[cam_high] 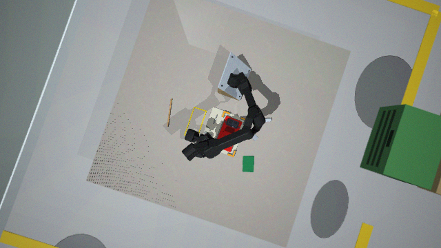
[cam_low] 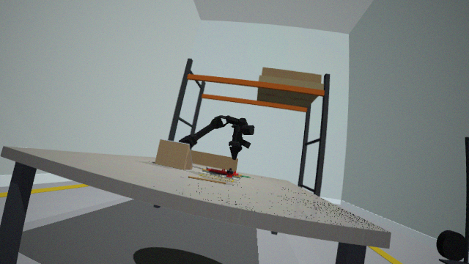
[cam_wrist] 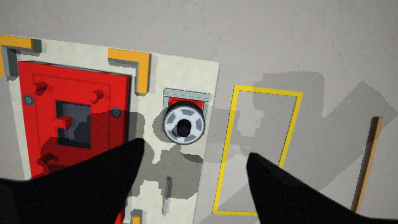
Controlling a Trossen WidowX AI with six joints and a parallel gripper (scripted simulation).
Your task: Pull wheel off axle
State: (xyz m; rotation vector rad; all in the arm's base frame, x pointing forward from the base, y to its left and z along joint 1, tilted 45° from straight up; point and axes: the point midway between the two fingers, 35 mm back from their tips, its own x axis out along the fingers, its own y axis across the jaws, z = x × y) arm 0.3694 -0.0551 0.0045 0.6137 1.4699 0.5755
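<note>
My gripper tip is 10 mm past the wheel, 10 mm to the right of it and 80 mm above it. From my gripper tip the other things lie so: green tile (60 mm ahead, 310 mm to the left, 110 mm below); thin brown rod (70 mm behind, 260 mm to the right, 110 mm below).
</note>
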